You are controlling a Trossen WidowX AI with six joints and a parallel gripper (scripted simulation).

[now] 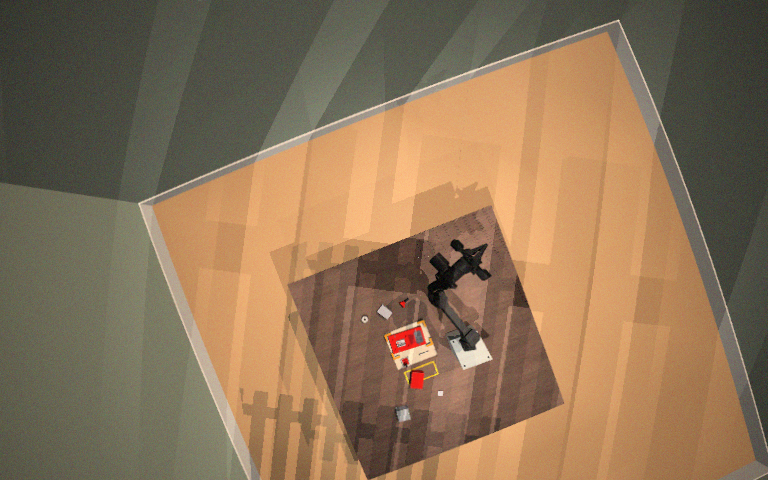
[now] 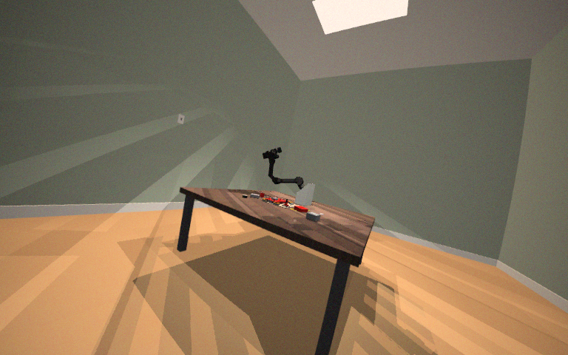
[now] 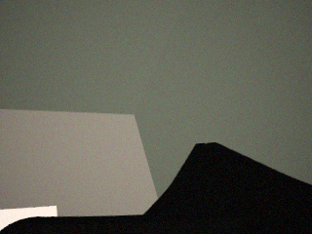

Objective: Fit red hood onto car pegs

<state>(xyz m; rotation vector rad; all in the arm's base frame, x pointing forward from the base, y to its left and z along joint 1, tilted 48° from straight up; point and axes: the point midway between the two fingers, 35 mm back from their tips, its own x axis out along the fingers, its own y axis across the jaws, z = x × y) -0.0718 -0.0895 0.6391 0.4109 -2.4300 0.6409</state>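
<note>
Now: gripper tip 360 mm short of the red hood, 750 mm to the right of it and 510 mm above it. Round my gripper tip: jig (360 mm ahead, 530 mm to the left, 510 mm below).
</note>
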